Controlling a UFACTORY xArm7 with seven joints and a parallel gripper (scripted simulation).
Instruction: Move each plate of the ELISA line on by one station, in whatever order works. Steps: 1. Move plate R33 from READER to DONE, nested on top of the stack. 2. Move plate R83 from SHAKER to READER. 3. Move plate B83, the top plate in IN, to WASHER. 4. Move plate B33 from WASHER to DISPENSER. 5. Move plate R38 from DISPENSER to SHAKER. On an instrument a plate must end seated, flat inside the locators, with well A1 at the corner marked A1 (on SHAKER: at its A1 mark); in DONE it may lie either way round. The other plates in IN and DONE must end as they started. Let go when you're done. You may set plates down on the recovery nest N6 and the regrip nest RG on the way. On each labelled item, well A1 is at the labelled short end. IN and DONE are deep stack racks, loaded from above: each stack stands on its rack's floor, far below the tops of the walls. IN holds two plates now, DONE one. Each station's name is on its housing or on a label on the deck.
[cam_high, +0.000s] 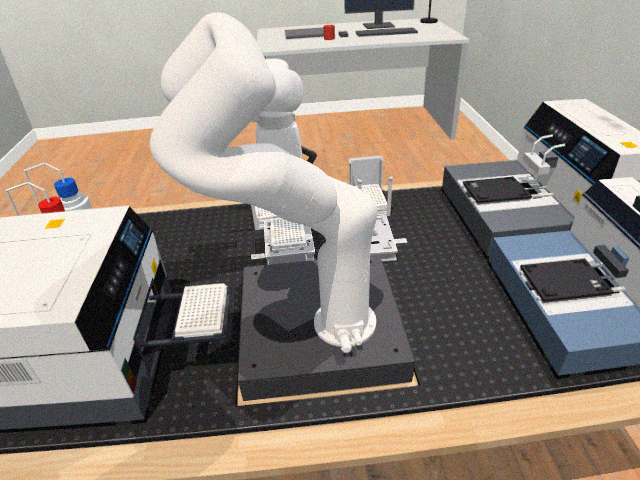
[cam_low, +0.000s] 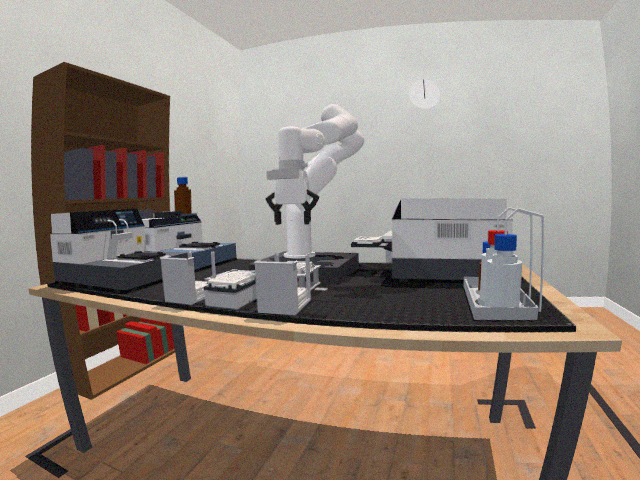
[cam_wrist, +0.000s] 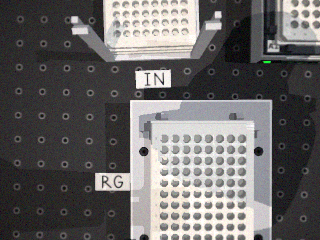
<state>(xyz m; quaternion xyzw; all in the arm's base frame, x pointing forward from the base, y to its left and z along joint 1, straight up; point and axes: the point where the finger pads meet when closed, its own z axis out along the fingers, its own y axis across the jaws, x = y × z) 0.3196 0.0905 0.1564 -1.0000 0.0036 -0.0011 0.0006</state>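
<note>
Right now my hand is 150 mm above the regrip nest. From my hand the other things lie so: DONE label 100 mm ahead, 260 mm to the right, 200 mm below; RG label 80 mm to the left, 200 mm below; N6 label 10 mm behind, 300 mm to the right, 200 mm below.
</note>
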